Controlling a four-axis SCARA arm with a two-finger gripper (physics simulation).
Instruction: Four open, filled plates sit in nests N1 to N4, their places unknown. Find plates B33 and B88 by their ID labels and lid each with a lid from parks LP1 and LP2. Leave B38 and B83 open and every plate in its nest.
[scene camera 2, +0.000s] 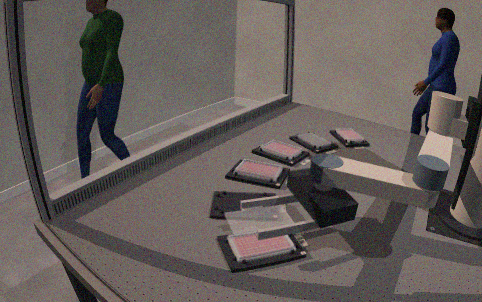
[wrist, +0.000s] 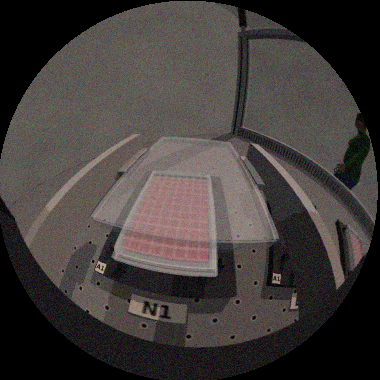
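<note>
My gripper is shut on a clear lid, held level by its sides. In the wrist view the lid overlaps a pink-filled open plate in nest N1, with a gap between. In the scene view the lid spans from the bare park LP1 toward that plate. Two more pink-filled plates sit in nests behind LP1, and another pink-filled plate sits farthest back. A grey lid rests on the other park. No plate ID is readable.
The N1 label lies before its nest. A slotted rail runs along the table's edge. The arm crosses above the table on the right. Two people stand beyond the table.
</note>
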